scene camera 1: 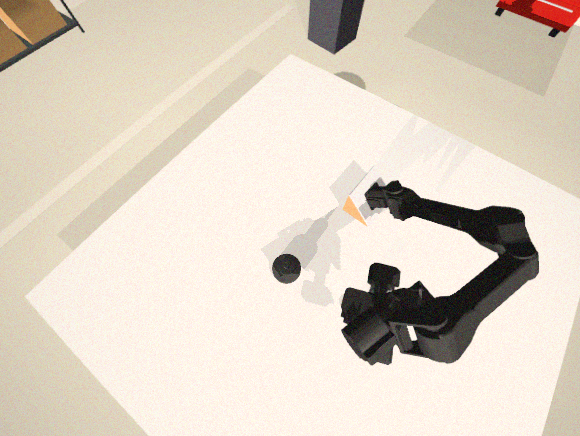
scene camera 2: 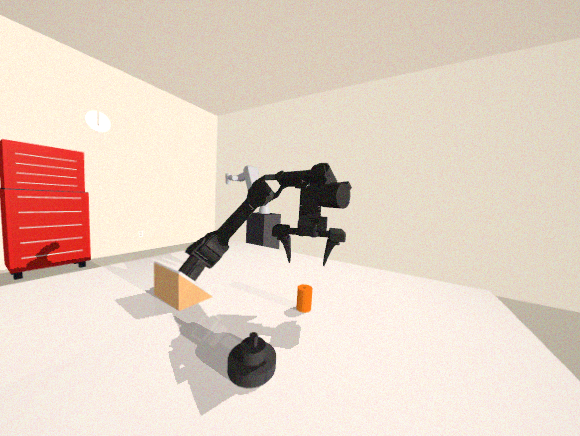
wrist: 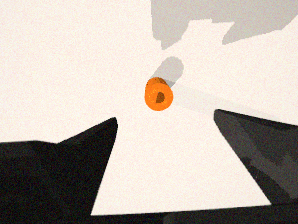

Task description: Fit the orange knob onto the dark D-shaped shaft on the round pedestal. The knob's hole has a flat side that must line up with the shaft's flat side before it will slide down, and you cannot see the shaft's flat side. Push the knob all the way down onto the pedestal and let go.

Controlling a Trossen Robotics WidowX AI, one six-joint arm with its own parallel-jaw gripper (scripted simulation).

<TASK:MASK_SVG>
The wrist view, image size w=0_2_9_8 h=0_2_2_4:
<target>my gripper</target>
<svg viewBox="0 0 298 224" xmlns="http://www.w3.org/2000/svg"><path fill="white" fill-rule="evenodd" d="M298 126L215 109L213 119L221 132L220 134L239 157L248 173L270 201L270 204L157 213L91 215L116 140L118 130L116 117L111 117L59 143L37 140L0 142L0 224L298 224Z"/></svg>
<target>orange knob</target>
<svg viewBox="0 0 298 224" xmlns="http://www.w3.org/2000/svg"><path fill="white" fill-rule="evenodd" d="M154 77L146 84L145 102L150 109L162 111L171 105L173 92L162 78Z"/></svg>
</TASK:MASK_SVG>
